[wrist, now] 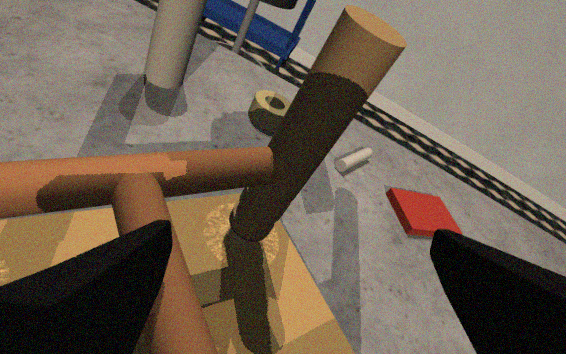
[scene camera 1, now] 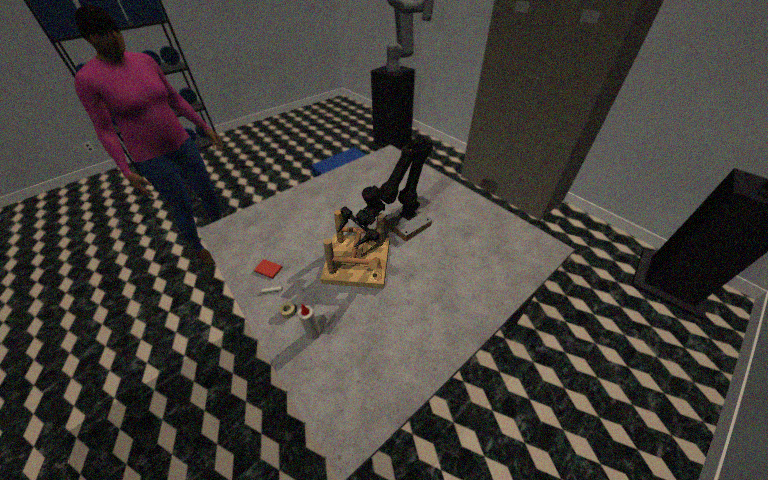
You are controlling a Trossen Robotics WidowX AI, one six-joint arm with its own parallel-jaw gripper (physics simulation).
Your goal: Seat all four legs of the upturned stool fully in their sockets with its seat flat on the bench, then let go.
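Where they show: gripper, between the fingertips: (wrist: 305,238) (scene camera 1: 345,239); arm's base, origin of its link: (scene camera 1: 408,214).
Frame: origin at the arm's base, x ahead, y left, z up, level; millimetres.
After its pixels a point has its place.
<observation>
The upturned stool's wooden seat (scene camera 1: 353,278) @(x 449, y 75, z -8 mm) (wrist: 300,300) @(x 445, y -70, z -9 mm) lies on the grey bench top. A leg (scene camera 1: 328,254) @(x 489, y -6, z 114 mm) (wrist: 320,120) @(x 461, y -15, z 120 mm) rises from its front left corner; in the wrist view its lower end is by a pale, ring-like patch, and how deep it sits is unclear. Another leg (scene camera 1: 338,225) @(x 344, y -112, z 99 mm) stands behind it, and one (scene camera 1: 381,225) @(x 233, y 36, z 111 mm) shows at the back right. A reddish stretcher (scene camera 1: 351,260) @(x 433, y 59, z 79 mm) (wrist: 90,175) @(x 411, y 68, z 81 mm) meets the front left leg; a middle stretcher (wrist: 177,290) @(x 378, y 19, z 79 mm) joins it. My gripper (scene camera 1: 351,236) @(x 391, y -13, z 115 mm) (wrist: 305,238) @(x 391, y -13, z 115 mm) is open and empty, low among the legs, its left finger overlapping the middle stretcher in view.
A red block (scene camera 1: 267,268) @(x 650, y -258, z -28 mm) (wrist: 422,210) @(x 643, y -250, z -28 mm), a white stick (scene camera 1: 270,290) @(x 706, y -149, z -29 mm) (wrist: 354,160) @(x 683, y -144, z -26 mm), a tape roll (scene camera 1: 288,309) @(x 705, y -28, z -34 mm) (wrist: 260,112) @(x 689, y -5, z -22 mm) and a red-tipped bottle (scene camera 1: 308,322) @(x 715, y 147, z 83 mm) (wrist: 175,45) @(x 681, y 115, z 17 mm) are beyond the seat. A flat grey box (scene camera 1: 412,227) @(x 58, y 74, z -2 mm) lies near the arm's base. A person (scene camera 1: 135,107) stands at the left.
</observation>
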